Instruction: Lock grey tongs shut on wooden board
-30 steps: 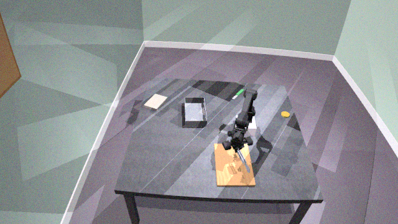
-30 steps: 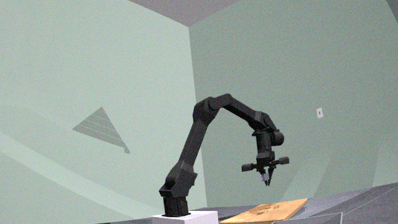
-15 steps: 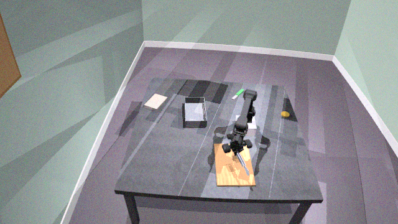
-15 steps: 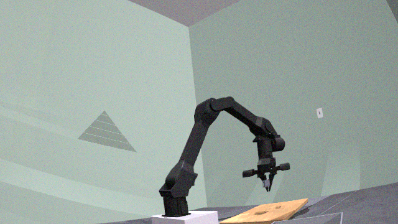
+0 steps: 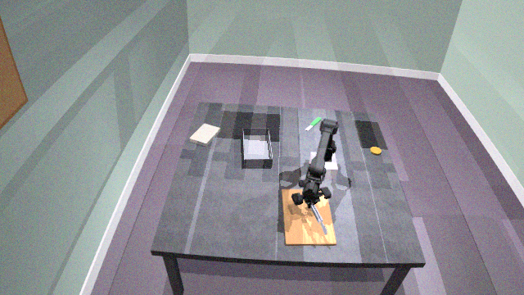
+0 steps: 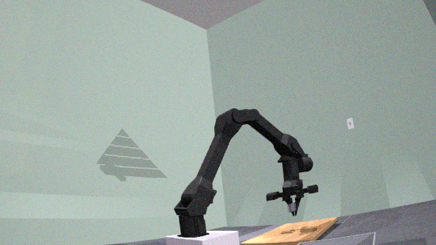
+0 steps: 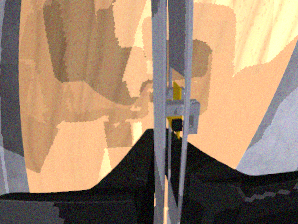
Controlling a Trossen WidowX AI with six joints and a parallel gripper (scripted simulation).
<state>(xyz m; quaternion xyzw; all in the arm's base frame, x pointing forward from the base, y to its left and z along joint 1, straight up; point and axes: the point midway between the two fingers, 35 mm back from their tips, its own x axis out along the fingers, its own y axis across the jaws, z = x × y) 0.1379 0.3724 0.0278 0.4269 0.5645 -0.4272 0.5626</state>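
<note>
The yellow piece is 40 mm above my gripper tip, 30 mm to the right of it and 10 mm ahead of it. Also, from my gripper tip: wooden board (60 mm below); small yellow disc (540 mm to the right, 510 mm behind, 60 mm below); roasting tin (530 mm to the right, 250 mm ahead, 40 mm below).
</note>
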